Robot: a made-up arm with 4 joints.
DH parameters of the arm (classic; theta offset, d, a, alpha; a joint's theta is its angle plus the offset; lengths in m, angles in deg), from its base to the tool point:
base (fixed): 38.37 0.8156 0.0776 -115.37
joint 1: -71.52 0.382 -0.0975 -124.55
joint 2: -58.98 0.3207 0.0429 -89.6
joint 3: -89.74 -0.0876 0.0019 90
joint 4: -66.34 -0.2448 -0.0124 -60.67
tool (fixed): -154.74 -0.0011 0 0
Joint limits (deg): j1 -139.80..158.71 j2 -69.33..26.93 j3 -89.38..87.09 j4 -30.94..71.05
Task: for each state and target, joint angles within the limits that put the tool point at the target. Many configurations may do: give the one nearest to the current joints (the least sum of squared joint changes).
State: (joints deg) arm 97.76 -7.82 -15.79 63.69
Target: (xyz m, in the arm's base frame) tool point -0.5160 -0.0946 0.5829
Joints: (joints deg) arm 129.58 -33.37 -36.79 67.13
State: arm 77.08 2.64 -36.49 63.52
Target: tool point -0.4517 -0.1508 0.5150
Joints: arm 120.49 -32.18 -48.52 70.04
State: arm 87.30 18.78 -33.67 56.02
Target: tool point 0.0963 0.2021 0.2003
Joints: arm 46.97 -12.70 -32.92 61.72
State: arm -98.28 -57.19 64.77 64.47
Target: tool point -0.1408 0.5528 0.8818
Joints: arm -129.57 -49.91 45.39 64.09
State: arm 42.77 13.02 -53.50 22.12
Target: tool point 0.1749 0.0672 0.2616
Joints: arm 56.48 23.53 -71.12 20.03
